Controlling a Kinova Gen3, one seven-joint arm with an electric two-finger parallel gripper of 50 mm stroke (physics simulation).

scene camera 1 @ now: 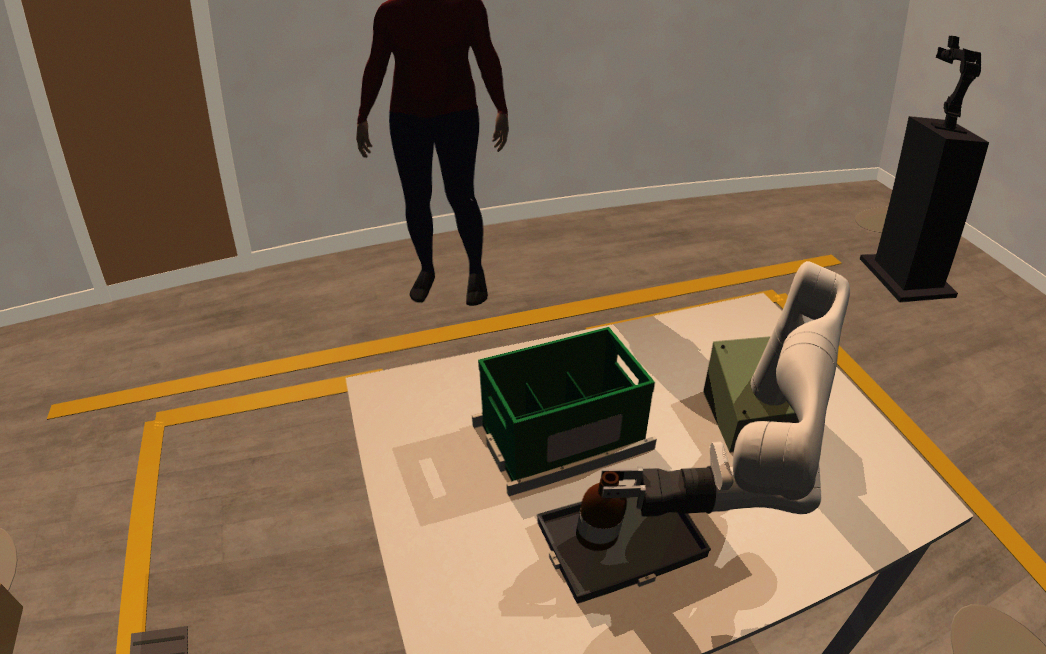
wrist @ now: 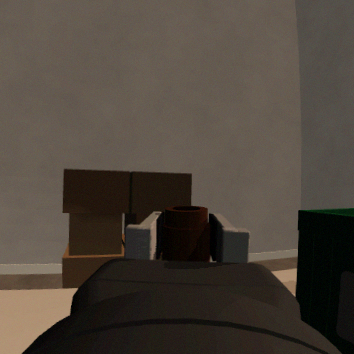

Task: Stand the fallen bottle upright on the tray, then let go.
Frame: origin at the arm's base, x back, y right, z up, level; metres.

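Seen in the pictures: gripper, fingertip midpoint: (scene camera 1: 602, 483) (wrist: 185, 228); arm's base at its link origin: (scene camera 1: 771, 386).
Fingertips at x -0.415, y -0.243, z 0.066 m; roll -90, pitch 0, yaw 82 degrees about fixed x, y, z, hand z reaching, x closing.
Offsets run from my fingertips to a thing's top centre. "pt": to the spot under its first point. Level surfaces: height alone.
A brown bottle @[dx +0.007, dy +0.000, dz +0.015 m] (scene camera 1: 600, 512) (wrist: 186, 235) with a pale label stands upright at the left part of the dark tray @[pt dx +0.088, dy -0.087, dz -0.148 m] (scene camera 1: 655, 569). Its base is at the tray floor; whether it bears fully on it I cannot tell. My gripper (scene camera 1: 610, 484) (wrist: 185, 228) reaches in level from the right and is shut on the bottle's neck, just below the mouth. In the wrist view the neck stands upright between the two fingers, and the lower body of the bottle is hidden behind the gripper's housing.
A green crate @[dx -0.012, dy +0.277, dz +0.002 m] (scene camera 1: 599, 438) (wrist: 320, 280) with dividers stands behind the tray, within low rails on the white table @[dz -0.173 m] (scene camera 1: 385, 462). A green block (scene camera 1: 721, 393) stands at the arm's base. Brown boxes (wrist: 95, 232) are beyond the table. A person (scene camera 1: 434, 84) stands behind it.
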